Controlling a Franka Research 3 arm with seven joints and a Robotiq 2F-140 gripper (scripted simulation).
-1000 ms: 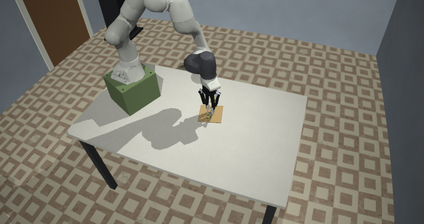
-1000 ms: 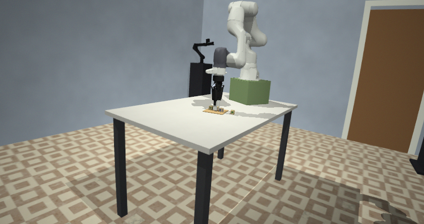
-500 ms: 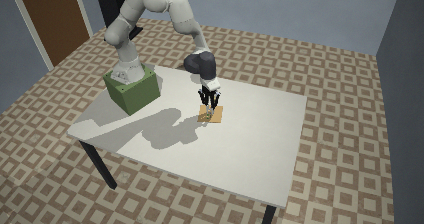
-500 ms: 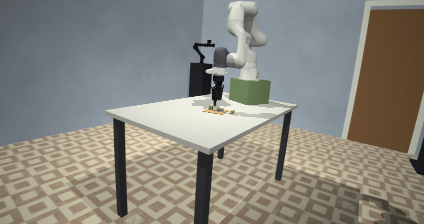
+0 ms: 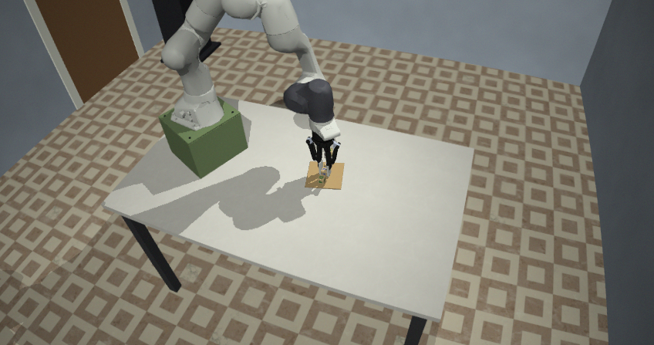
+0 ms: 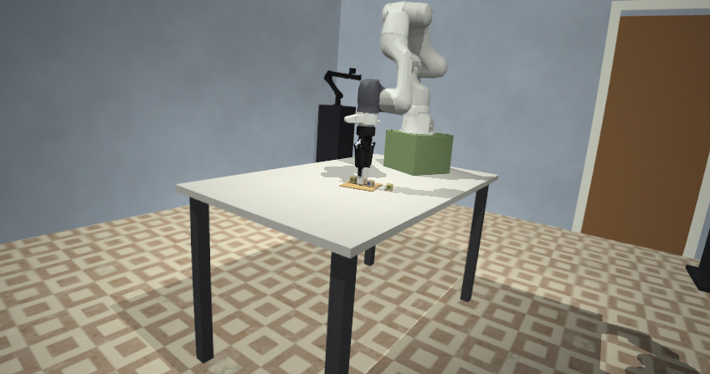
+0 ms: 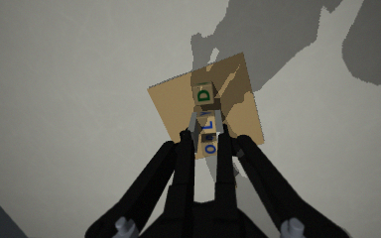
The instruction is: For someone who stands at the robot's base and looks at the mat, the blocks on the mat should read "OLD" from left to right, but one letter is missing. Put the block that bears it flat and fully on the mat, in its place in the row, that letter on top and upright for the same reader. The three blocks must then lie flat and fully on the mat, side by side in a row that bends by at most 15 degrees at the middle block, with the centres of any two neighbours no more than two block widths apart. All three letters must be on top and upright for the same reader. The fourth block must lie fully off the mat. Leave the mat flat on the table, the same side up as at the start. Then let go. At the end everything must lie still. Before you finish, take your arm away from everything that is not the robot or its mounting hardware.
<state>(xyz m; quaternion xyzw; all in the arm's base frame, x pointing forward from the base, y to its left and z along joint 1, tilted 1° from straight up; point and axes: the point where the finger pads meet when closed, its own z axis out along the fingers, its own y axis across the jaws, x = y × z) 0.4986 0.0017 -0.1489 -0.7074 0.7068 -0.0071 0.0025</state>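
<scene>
Right now the tan mat is 4 cm below my hand.
</scene>
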